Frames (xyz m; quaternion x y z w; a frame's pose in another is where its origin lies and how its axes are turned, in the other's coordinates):
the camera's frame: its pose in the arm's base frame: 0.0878 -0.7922 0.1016 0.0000 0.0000 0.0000 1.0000
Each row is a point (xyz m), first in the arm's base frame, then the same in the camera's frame.
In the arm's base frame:
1: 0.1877 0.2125 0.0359
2: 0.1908 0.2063 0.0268
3: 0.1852 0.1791 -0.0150
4: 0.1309 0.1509 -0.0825
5: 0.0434 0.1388 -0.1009
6: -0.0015 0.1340 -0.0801
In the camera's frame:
1: 0.0999 1.0047 -0.0657
2: 0.1030 0.9985 -0.0748
3: 0.0974 0.9713 -0.1166
4: 0.0431 0.9431 -0.1841
5: -0.0444 0.9310 -0.2025
6: -0.0893 0.9262 -0.1817

